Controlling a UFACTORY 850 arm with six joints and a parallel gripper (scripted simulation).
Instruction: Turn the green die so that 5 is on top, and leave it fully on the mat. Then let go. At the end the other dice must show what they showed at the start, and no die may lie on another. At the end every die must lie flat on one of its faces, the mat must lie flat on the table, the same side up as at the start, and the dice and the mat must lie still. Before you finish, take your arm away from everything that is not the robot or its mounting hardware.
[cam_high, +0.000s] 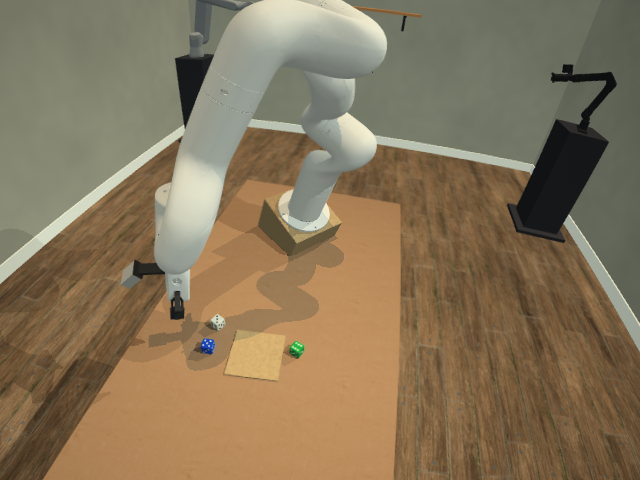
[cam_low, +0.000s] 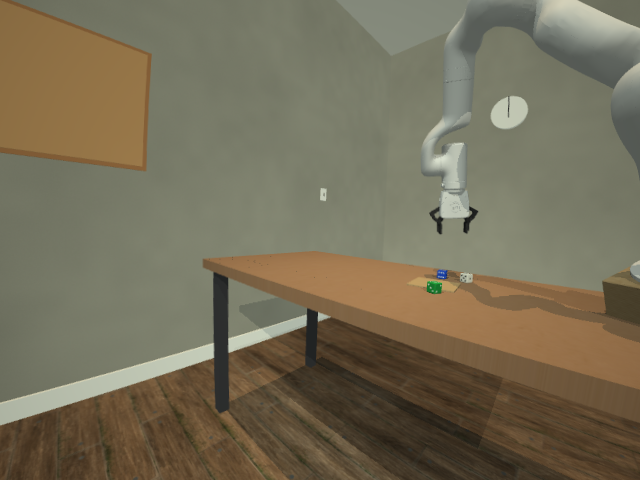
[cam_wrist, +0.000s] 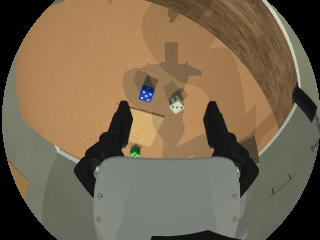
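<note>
My hand is 1 cm short of the blue die, 6 cm to the right of it and 16 cm above it. Also, from my hand: tan mat 2 cm behind, 19 cm to the left, 17 cm below; green die 6 cm behind, 29 cm to the left, 16 cm below; white die 8 cm behind, 5 cm to the left, 16 cm below.
</note>
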